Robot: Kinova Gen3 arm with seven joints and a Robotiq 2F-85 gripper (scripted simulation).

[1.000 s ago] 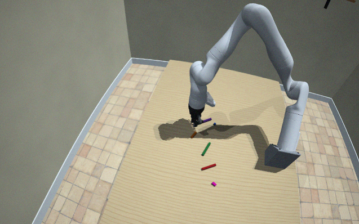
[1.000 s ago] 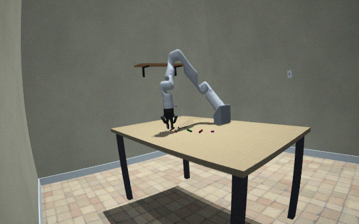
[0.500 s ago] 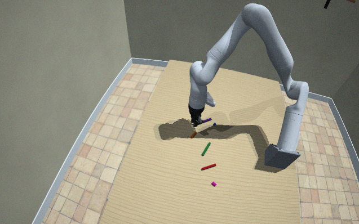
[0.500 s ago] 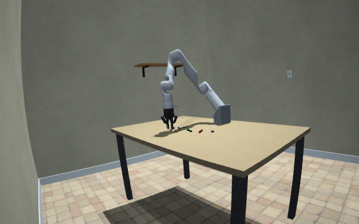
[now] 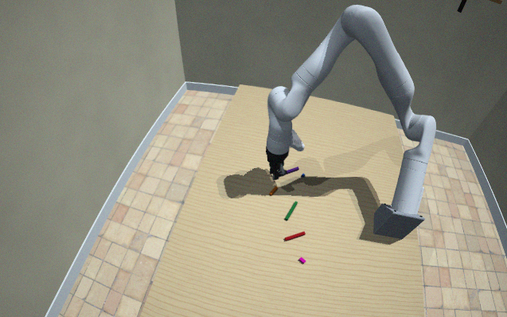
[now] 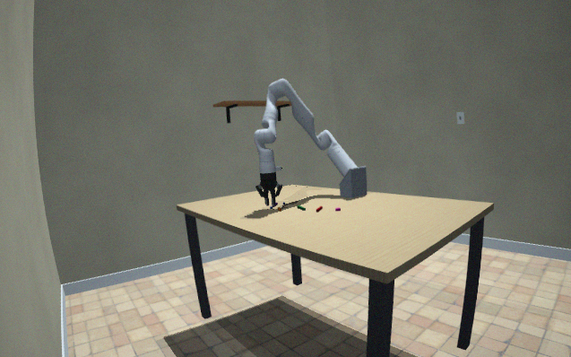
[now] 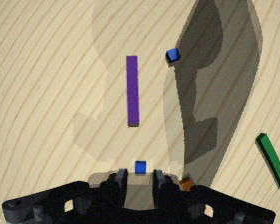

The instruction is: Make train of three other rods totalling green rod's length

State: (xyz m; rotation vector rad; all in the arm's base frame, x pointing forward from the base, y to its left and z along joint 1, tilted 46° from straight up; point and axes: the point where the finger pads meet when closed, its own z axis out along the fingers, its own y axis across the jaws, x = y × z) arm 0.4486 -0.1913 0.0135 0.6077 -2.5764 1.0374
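Right now my hand is 60 mm to the right of the orange rod, 30 mm above it and 10 mm past it. Also, from my hand: green rod 130 mm to the left, 80 mm behind, 30 mm below; then red rod 220 mm to the left, 100 mm behind, 30 mm below; then purple rod 60 mm behind, 50 mm to the right, 30 mm below.
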